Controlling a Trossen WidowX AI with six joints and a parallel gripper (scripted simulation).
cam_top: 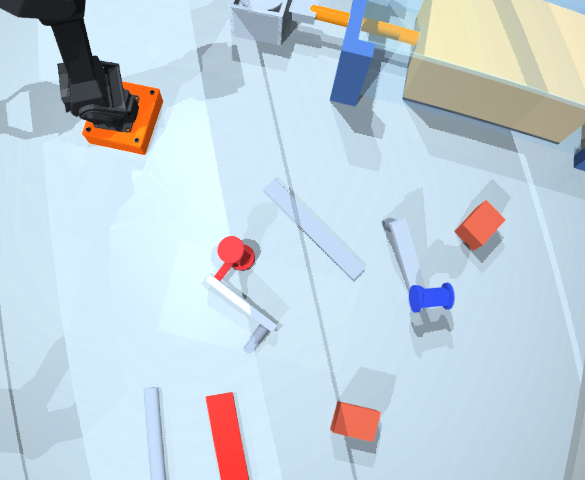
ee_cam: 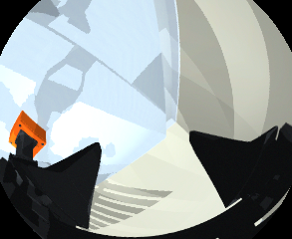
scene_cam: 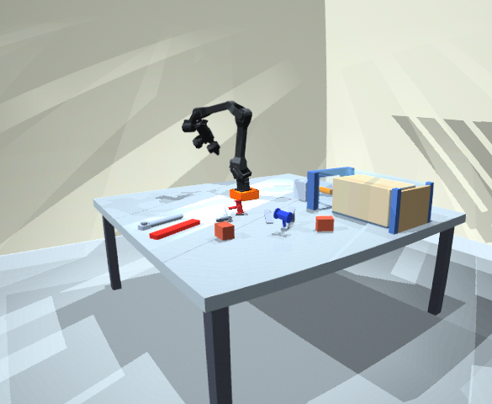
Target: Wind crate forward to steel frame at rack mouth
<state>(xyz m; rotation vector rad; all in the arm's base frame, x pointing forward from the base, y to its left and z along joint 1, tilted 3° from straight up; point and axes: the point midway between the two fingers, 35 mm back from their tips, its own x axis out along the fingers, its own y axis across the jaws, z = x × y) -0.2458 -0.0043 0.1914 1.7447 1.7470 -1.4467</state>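
Right now the grey crank handle is 500 mm ahead of my gripper tip, 260 mm to the right of it and 190 mm below it. Also, from my gripper tip: red knob: 480 mm ahead, 210 mm to the right, 180 mm below; flat grey bar: 590 mm ahead, 210 mm below, 130 mm to the right; round winch: 430 mm ahead, 220 mm to the left, 180 mm below.
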